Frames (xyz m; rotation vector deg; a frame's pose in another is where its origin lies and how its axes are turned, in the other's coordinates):
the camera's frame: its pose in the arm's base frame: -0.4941 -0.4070 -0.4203 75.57 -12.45 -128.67
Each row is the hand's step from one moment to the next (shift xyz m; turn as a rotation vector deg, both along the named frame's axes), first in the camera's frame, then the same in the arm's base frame.
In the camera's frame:
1: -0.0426 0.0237 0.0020 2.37 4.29 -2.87
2: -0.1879 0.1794 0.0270 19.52 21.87 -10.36
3: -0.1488 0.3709 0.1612 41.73 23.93 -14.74
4: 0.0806 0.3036 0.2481 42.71 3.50 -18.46
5: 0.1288 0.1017 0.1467 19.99 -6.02 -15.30
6: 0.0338 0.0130 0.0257 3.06 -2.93 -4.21
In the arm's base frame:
1: 0.0233 0.0014 0.0429 3.04 -4.51 -1.62
2: 0.1138 -0.0599 0.2273 8.97 -27.33 -11.79
3: 0.0525 -0.2590 0.3404 4.79 -39.91 -30.26
4: -0.1346 -0.3296 0.1830 0.32 -22.58 -40.83
5: -0.1387 -0.1702 0.0159 3.09 -3.24 -25.49
6: -0.0304 -0.0315 -0.0077 1.35 1.44 -5.64

